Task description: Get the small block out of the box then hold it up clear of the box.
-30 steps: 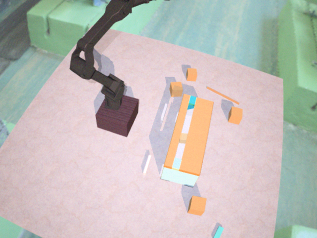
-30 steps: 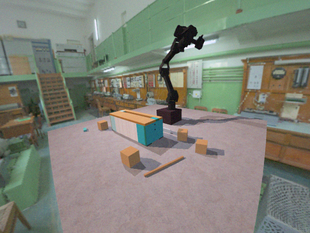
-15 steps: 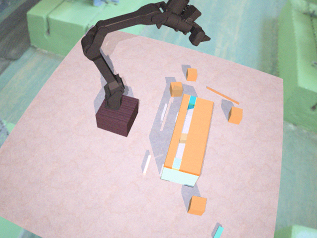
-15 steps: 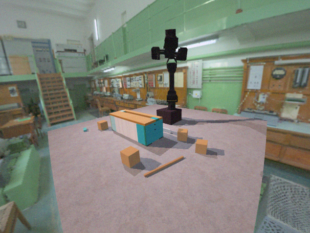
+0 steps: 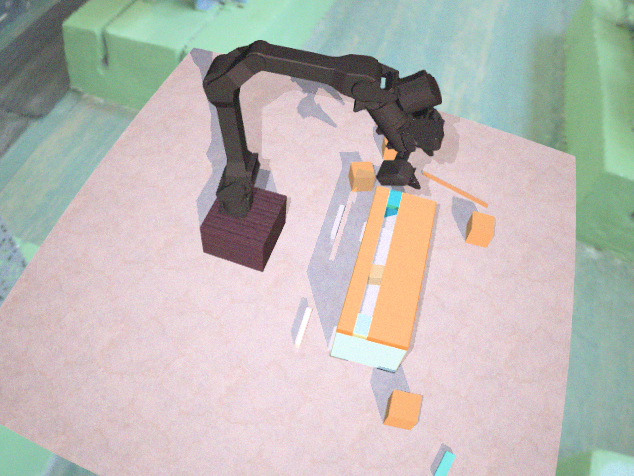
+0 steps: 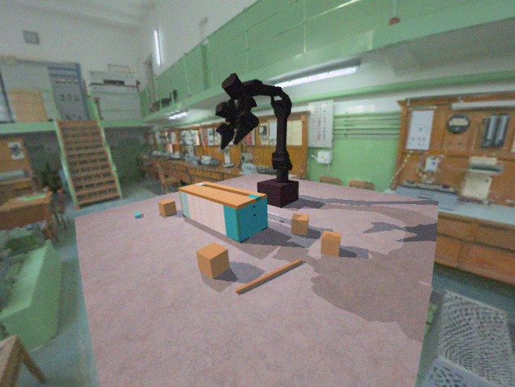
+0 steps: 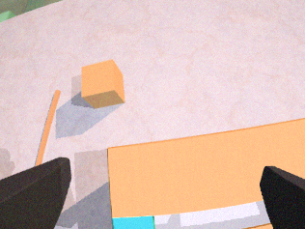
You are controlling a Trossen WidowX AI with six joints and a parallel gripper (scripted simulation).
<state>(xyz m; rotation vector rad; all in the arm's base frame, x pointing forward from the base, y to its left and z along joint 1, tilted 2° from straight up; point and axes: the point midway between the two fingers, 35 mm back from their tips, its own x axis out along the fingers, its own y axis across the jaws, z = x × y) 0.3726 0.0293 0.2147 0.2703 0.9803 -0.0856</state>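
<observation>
My gripper tip is 50 mm past the pale orange block, 120 mm to the left of it and 220 mm above it. The rest, counted from my gripper tip: thin orange stick (130 mm ahead, 260 mm to the left, 300 mm below); then teal piece (180 mm ahead, 480 mm to the right, 300 mm below); then long box (60 mm behind, 100 mm to the right, 240 mm below).
</observation>
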